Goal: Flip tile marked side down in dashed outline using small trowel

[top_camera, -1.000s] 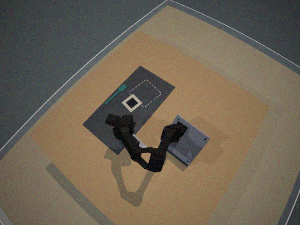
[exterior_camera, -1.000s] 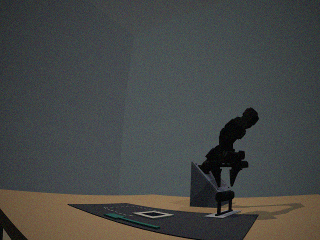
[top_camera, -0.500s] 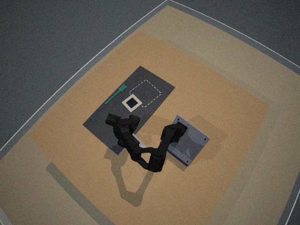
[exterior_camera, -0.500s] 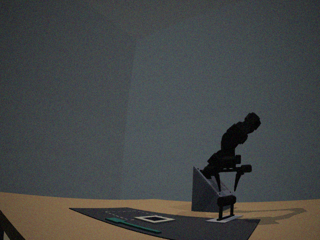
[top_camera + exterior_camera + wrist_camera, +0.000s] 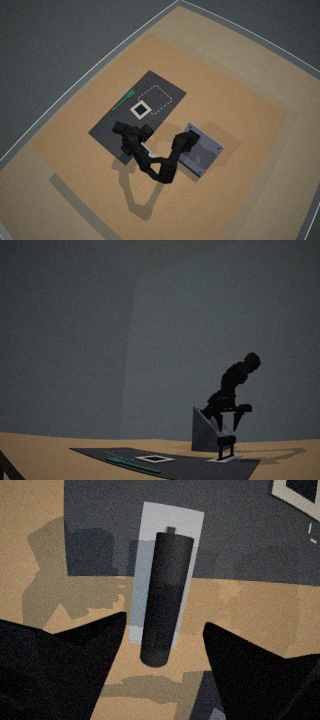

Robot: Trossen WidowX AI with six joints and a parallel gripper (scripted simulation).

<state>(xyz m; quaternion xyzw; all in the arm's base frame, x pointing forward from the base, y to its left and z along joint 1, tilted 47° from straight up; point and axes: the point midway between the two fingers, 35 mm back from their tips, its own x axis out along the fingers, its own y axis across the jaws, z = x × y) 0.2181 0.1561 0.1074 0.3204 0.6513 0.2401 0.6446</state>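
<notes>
The float tool is 20 mm behind my gripper tip and 70 mm below it. Also, from my gripper tip: tile: 180 mm ahead, 200 mm to the right, 100 mm below; dark mat: 180 mm ahead, 180 mm to the right, 130 mm below.
</notes>
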